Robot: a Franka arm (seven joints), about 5 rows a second.
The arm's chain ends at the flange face. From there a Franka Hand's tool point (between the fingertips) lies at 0.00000 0.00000 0.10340 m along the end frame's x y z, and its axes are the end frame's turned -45 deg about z.
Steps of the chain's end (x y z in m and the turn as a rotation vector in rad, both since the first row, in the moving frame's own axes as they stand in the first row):
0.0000, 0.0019, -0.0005, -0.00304, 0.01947, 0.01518
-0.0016, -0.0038, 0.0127, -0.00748, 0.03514, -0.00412
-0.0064, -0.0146, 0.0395, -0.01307, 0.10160, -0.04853
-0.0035, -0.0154, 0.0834, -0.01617, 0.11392, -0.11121
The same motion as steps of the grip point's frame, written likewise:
-0.0002, 0.0030, -0.0005, -0.01592, 0.01162, 0.01518
0.0036, -0.0007, 0.0126, -0.03014, 0.01956, -0.00412
0.0125, -0.0066, 0.0390, -0.08108, 0.06260, -0.04853
0.0161, -0.0043, 0.0827, -0.09199, 0.06912, -0.11121

